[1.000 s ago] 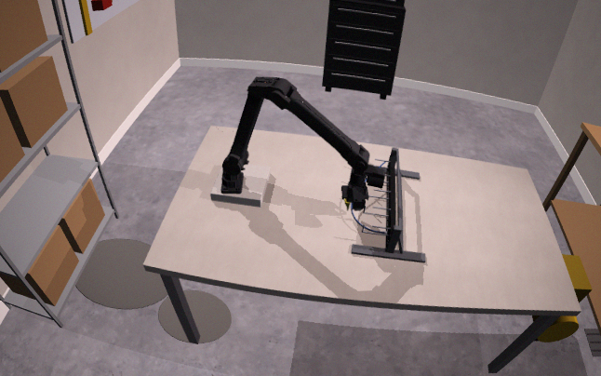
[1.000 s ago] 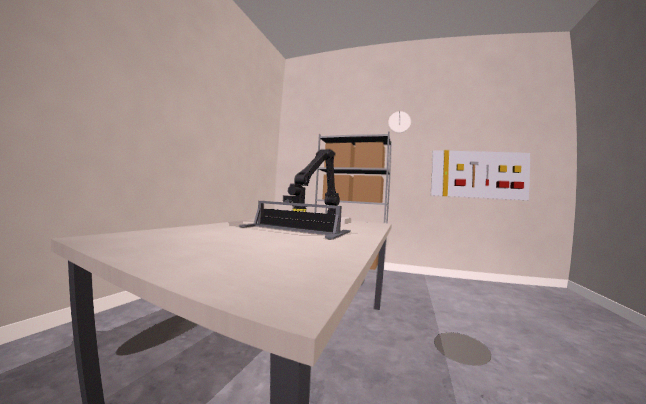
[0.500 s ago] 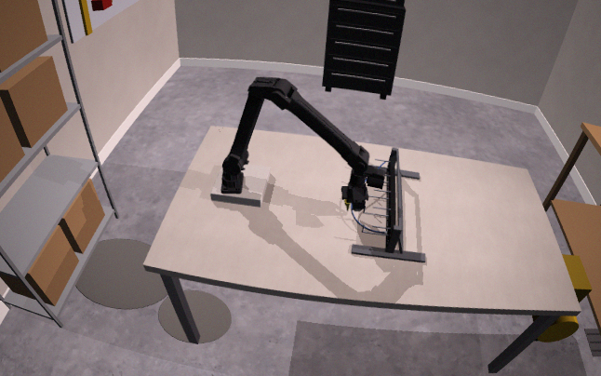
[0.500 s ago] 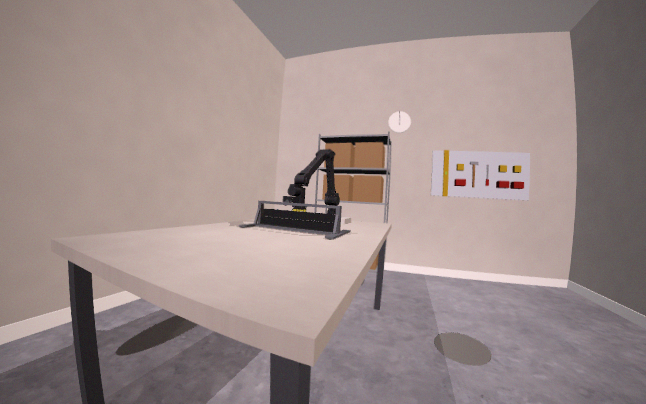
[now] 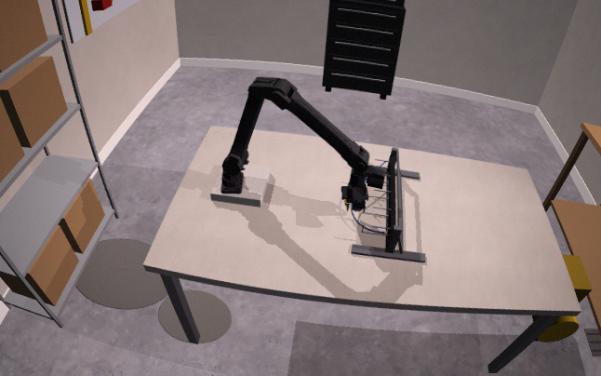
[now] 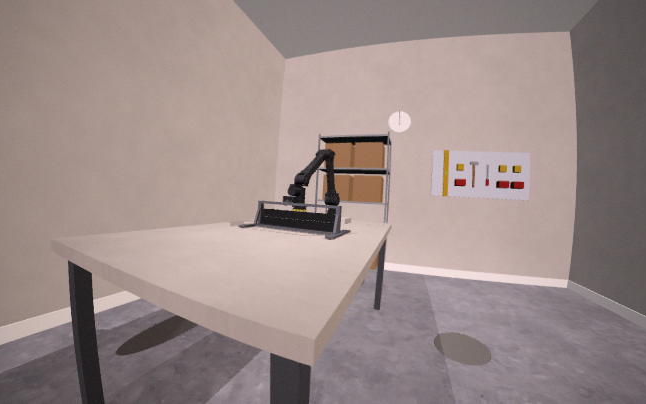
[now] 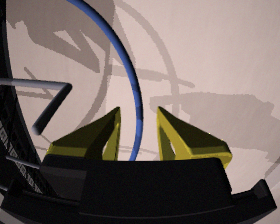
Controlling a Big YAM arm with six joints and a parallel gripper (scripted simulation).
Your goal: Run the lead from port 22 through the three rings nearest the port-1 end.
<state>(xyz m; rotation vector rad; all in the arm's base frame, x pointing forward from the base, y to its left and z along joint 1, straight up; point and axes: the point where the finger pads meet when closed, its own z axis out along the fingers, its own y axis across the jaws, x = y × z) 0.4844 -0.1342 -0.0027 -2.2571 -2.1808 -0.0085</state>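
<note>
My hand is 170 mm short of the dark rack, 30 mm to the right of it and 30 mm below it.
</note>
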